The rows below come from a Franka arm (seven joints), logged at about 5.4 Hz.
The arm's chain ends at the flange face. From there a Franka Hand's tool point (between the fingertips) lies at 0.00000 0.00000 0.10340 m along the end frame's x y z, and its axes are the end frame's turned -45 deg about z.
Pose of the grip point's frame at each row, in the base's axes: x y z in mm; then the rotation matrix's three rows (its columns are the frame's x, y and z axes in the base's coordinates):
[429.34, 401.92, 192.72], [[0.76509, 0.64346, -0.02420], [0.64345, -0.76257, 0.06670], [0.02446, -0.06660, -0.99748]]
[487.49, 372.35, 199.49], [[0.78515, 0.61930, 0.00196], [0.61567, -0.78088, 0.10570], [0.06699, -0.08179, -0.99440]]
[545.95, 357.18, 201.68], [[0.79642, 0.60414, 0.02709], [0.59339, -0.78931, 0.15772], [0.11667, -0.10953, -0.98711]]
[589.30, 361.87, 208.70], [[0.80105, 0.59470, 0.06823], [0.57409, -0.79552, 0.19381], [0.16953, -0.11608, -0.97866]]
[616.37, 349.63, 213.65], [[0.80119, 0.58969, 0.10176], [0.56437, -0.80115, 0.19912], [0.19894, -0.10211, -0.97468]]
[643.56, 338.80, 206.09], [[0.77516, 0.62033, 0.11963], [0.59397, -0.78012, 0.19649], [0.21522, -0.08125, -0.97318]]
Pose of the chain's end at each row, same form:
[431.84, 395.02, 295.86], [[0.99600, -0.08601, -0.02420], [-0.08423, -0.99421, 0.06670], [-0.02980, -0.06439, -0.99748]]
[487.29, 361.42, 302.31], [[0.99310, -0.11727, 0.00196], [-0.11682, -0.98751, 0.10570], [-0.01047, -0.10520, -0.99440]]
[543.15, 340.87, 303.75], [[0.99035, -0.13596, 0.02709], [-0.13854, -0.97772, 0.15772], [0.00505, -0.15995, -0.98711]]
[582.25, 341.83, 309.89], [[0.98694, -0.14591, 0.06823], [-0.15657, -0.96846, 0.19381], [0.03779, -0.20196, -0.97866]]
[605.85, 329.04, 314.43], [[0.98350, -0.14955, 0.10176], [-0.16743, -0.96557, 0.19912], [0.06847, -0.21287, -0.97468]]
[631.19, 318.48, 306.72], [[0.98676, -0.10948, 0.11963], [-0.13163, -0.97163, 0.19649], [0.09473, -0.20964, -0.97318]]

